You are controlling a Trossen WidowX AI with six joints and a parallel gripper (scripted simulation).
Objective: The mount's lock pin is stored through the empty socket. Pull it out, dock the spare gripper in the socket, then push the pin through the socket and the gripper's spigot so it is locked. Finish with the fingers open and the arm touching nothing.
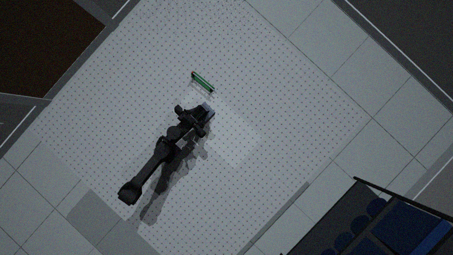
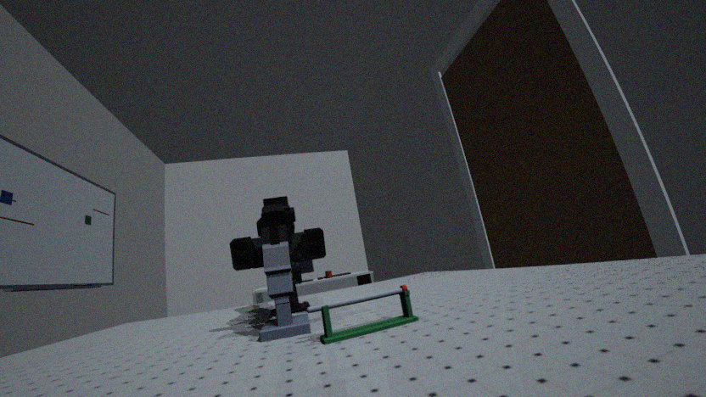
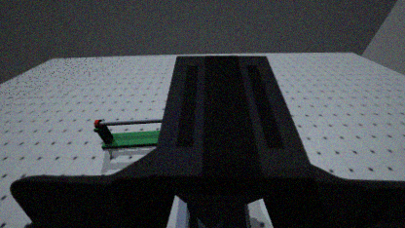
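Right now my gripper tip is 10 mm past the spare gripper. The rest, counted from my gripper tip: green rack: 100 mm ahead, 120 mm to the left, 100 mm below; then grey mount: 20 mm behind, 80 mm below.
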